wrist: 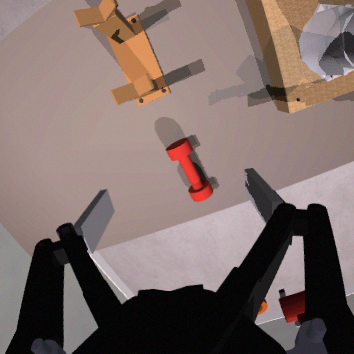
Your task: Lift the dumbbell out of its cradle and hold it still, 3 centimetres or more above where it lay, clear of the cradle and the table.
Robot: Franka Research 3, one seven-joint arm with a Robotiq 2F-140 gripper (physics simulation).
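Observation:
The red dumbbell (190, 170) lies on the brown table (75, 150), apart from the wooden cradle, with its bar slanting from upper left to lower right. The orange-brown wooden cradle (142, 57) is farther up the view, left of centre, and its V-shaped supports hold nothing. My gripper (176, 190) is wide open and empty. Its two grey finger pads stand left and right of the dumbbell in the view, with wide gaps on both sides. The height of the fingers above the dumbbell is hard to tell.
A wooden block or tray (280, 75) with a crumpled-looking grey object (325, 40) stands at the upper right. The table's edge runs across behind the finger pads. A dark red object (293, 306) and a small orange one (262, 307) show at the lower right beyond the table.

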